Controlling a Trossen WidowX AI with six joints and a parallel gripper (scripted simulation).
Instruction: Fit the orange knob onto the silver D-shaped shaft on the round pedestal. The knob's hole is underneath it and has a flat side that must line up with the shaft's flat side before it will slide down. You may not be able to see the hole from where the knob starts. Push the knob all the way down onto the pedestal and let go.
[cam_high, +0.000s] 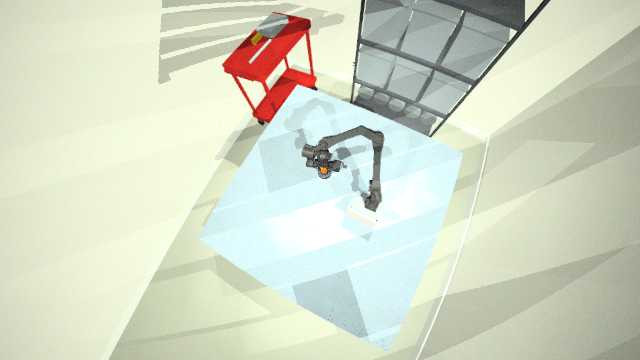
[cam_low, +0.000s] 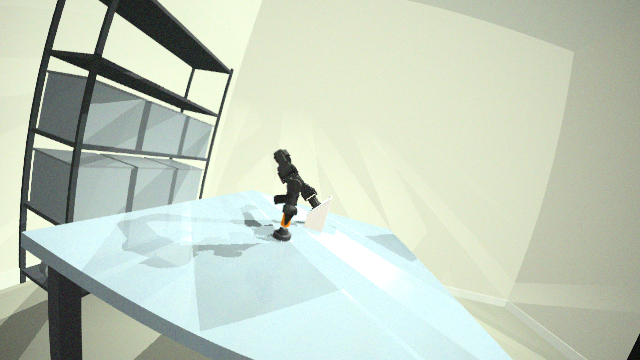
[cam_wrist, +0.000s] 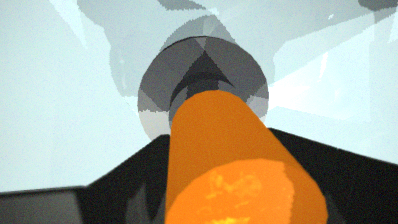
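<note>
My gripper tip is now 40 mm above the dark round pedestal. From my gripper tip the other things lie so: orange knob: 30 mm above.
</note>
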